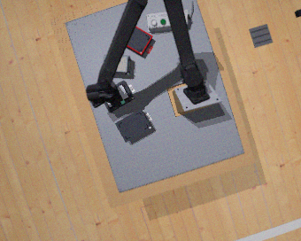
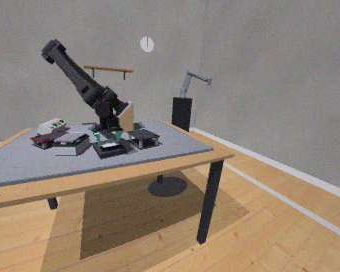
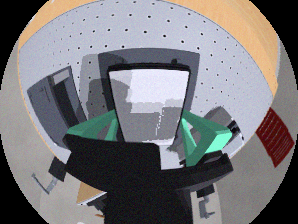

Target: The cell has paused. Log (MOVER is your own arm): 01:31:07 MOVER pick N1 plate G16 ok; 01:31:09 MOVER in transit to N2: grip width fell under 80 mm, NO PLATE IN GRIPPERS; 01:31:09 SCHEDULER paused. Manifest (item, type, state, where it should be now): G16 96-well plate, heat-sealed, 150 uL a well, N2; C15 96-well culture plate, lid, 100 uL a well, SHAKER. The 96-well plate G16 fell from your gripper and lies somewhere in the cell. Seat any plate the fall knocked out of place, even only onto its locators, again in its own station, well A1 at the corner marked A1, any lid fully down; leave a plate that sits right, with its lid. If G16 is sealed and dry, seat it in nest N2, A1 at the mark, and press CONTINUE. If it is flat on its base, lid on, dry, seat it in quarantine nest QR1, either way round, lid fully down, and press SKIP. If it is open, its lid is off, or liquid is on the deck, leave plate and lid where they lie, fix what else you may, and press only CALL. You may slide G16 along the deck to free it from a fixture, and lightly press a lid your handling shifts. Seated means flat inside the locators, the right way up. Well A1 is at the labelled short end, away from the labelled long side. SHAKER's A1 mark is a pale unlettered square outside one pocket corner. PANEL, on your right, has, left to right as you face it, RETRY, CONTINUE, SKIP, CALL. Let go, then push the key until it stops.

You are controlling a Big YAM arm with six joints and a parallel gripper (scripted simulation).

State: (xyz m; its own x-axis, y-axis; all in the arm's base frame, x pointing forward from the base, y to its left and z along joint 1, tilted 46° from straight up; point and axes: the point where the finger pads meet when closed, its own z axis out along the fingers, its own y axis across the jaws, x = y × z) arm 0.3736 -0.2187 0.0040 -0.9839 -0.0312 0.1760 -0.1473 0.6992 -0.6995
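The plate G16 is right at my hand. Also, from my hand: red-framed nest (21 cm behind, 26 cm to the right); lidded plate (7 cm behind, 16 cm to the right, 3 cm above).
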